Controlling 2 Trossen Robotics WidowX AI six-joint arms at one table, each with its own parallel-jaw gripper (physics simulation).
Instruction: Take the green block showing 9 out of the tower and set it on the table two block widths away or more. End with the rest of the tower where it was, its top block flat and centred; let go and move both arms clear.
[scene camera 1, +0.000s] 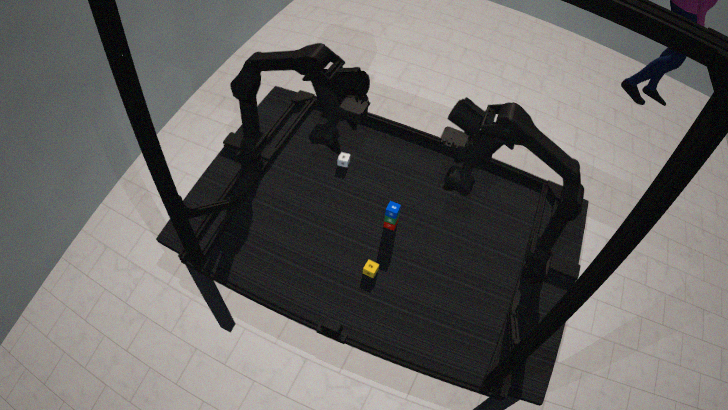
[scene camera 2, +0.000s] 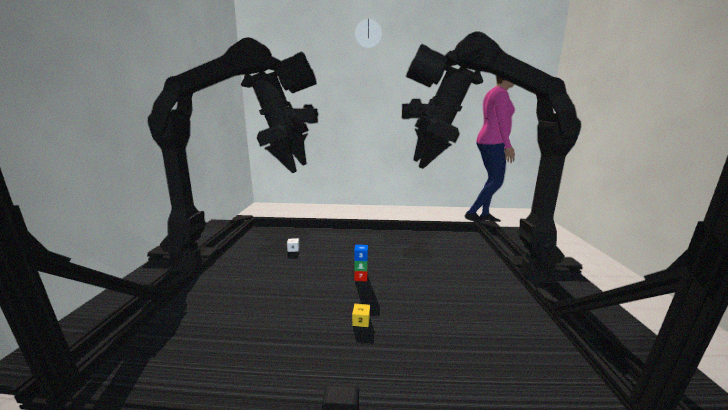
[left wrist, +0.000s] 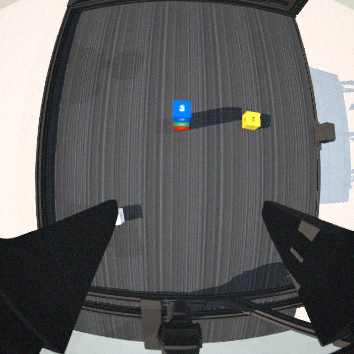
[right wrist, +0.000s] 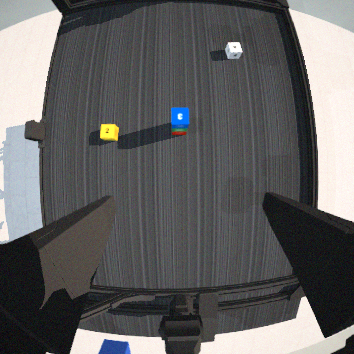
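Seen in the pictures: left gripper, fingertip midpoint: (scene camera 1: 347, 141) (scene camera 2: 299, 168) (left wrist: 191, 208); right gripper, fingertip midpoint: (scene camera 2: 417, 164) (right wrist: 191, 201); left arm's base, origin of the base link: (scene camera 1: 252, 167) (scene camera 2: 186, 265) (left wrist: 179, 310); right arm's base, origin of the base link: (scene camera 1: 532, 276) (scene camera 2: 536, 275) (right wrist: 180, 303).
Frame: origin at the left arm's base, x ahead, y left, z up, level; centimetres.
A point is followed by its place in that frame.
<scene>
A tower of three blocks stands near the table's middle. The red block (scene camera 1: 389, 226) @[x 46.7, y -1.3, z -0.6 cm] (scene camera 2: 360, 276) @[x 46.5, y -1.3, z -0.6 cm] marked 7 is at the bottom. The green block (scene camera 1: 390, 220) @[x 46.7, y -1.3, z 2.4 cm] (scene camera 2: 360, 265) @[x 46.5, y -1.3, z 2.6 cm] is in the middle; its digit is too small to read surely. The blue block (scene camera 1: 392, 208) @[x 46.5, y -0.3, z 6.7 cm] (scene camera 2: 360, 253) @[x 46.5, y -1.3, z 5.9 cm] (left wrist: 181, 109) @[x 46.4, y 0.3, z 6.7 cm] (right wrist: 180, 116) @[x 46.8, y 0.4, z 6.7 cm] marked 3 lies flat on top and looks centred. My left gripper (scene camera 2: 299, 167) @[x 32.3, y 0.0, z 26.5 cm] (left wrist: 191, 208) @[x 32.3, y 0.0, z 26.5 cm] is open and empty, high above the table, left of the tower in scene camera 2. My right gripper (scene camera 2: 418, 164) @[x 59.2, y 0.0, z 27.9 cm] (right wrist: 191, 201) @[x 59.2, y 0.0, z 27.9 cm] is open and empty, high up, right of the tower.
A yellow block (scene camera 1: 370, 268) @[x 47.5, y -16.8, z 0.9 cm] (scene camera 2: 360, 315) @[x 47.4, y -17.8, z 0.8 cm] (left wrist: 251, 120) @[x 46.9, y -15.8, z 1.0 cm] (right wrist: 109, 132) @[x 47.9, y -15.5, z 1.0 cm] marked 2 stands in front of the tower in scene camera 2. A white block (scene camera 1: 343, 159) @[x 25.0, y 14.2, z 0.9 cm] (scene camera 2: 292, 244) @[x 25.0, y 13.7, z 0.5 cm] (left wrist: 120, 216) @[x 24.8, y 13.6, z 0.0 cm] (right wrist: 233, 50) @[x 26.1, y 14.7, z 1.0 cm] stands back left there. Dark frame posts rise at the table's sides.
</scene>
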